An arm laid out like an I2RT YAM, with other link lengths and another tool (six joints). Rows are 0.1 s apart.
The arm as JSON. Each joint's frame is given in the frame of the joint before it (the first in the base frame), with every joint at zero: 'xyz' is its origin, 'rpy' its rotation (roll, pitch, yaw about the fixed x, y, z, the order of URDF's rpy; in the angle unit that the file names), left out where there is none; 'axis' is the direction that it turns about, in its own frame. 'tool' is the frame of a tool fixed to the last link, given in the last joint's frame.
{
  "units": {
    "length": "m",
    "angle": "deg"
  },
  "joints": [
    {
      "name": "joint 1",
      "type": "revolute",
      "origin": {
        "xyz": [
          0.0,
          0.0,
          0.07
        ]
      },
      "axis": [
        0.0,
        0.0,
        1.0
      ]
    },
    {
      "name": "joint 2",
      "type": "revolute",
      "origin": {
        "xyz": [
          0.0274,
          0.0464,
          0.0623
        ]
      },
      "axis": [
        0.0,
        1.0,
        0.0
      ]
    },
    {
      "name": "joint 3",
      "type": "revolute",
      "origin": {
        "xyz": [
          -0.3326,
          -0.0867,
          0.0
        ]
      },
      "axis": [
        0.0,
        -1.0,
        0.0
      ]
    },
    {
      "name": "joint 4",
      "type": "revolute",
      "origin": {
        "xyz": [
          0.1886,
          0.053,
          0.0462
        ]
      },
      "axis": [
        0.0,
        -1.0,
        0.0
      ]
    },
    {
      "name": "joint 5",
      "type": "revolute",
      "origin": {
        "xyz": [
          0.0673,
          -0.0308,
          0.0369
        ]
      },
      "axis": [
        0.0,
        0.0,
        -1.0
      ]
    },
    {
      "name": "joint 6",
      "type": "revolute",
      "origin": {
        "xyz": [
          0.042,
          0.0,
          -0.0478
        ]
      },
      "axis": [
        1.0,
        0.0,
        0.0
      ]
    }
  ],
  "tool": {
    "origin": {
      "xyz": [
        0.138,
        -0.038,
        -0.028
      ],
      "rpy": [
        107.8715,
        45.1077,
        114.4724
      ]
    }
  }
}
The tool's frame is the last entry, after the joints.
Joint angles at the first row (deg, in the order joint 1, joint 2, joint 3, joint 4, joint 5, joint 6):
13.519 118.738 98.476 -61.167 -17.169 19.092
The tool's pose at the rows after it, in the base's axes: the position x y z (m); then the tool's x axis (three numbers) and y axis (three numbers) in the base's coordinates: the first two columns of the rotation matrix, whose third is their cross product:
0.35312 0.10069 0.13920 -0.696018 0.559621 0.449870 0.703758 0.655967 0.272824
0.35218 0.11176 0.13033 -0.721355 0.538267 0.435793 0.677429 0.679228 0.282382
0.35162 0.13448 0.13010 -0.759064 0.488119 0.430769 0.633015 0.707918 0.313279
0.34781 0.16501 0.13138 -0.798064 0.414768 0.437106 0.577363 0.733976 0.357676
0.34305 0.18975 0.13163 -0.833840 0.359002 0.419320 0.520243 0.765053 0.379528
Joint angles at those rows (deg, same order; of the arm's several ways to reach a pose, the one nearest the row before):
14.480 118.738 95.242 -57.758 -17.081 19.091
16.403 118.738 92.686 -54.305 -16.622 19.092
19.333 118.716 92.487 -52.489 -17.496 19.071
22.830 118.716 92.487 -50.543 -19.616 19.093
26.501 118.717 92.490 -48.929 -19.486 19.114

